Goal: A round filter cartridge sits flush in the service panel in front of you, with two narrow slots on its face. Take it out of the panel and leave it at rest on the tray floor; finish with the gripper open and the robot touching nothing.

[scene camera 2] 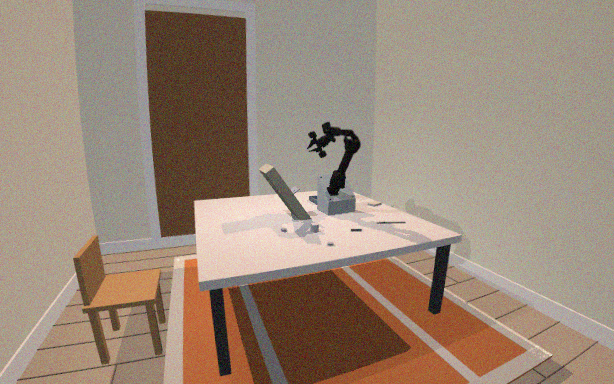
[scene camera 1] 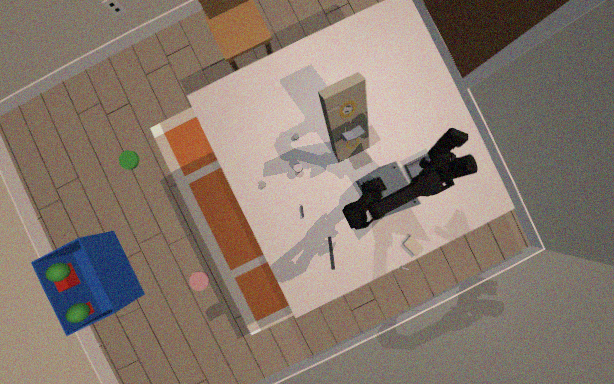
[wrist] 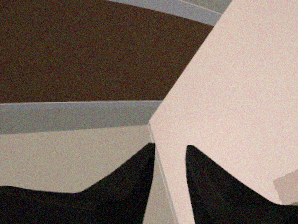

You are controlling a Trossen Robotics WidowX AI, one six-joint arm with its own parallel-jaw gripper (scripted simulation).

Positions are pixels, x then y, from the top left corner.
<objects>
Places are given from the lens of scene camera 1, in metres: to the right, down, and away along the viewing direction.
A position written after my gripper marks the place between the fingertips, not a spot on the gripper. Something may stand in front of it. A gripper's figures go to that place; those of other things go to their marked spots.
my gripper point(scene camera 1: 443, 135): 0.49, -0.20, 0.84
service panel point(scene camera 1: 351, 90): 0.17, -0.40, 0.92
</objects>
